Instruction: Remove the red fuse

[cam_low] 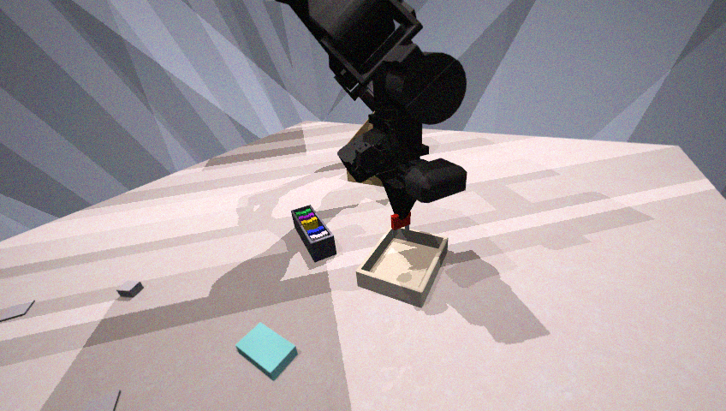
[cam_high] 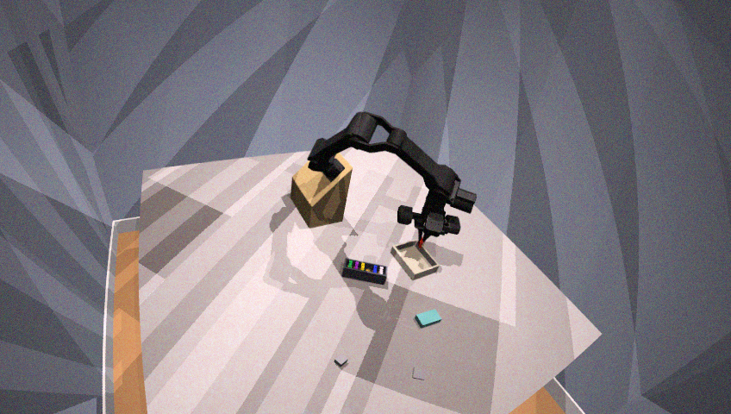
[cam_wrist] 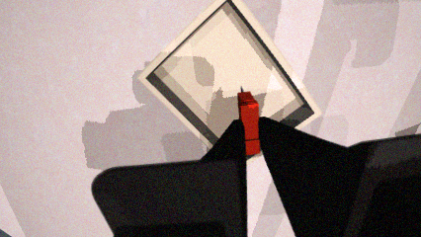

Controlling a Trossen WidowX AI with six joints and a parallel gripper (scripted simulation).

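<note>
The beige tray is 9 cm below my gripper tip. Also, from my gripper tip: red fuse 1 cm below; cyan slab 20 cm ahead, 10 cm to the right, 9 cm below; small grey piece 38 cm to the right, 21 cm ahead, 9 cm below.
</note>
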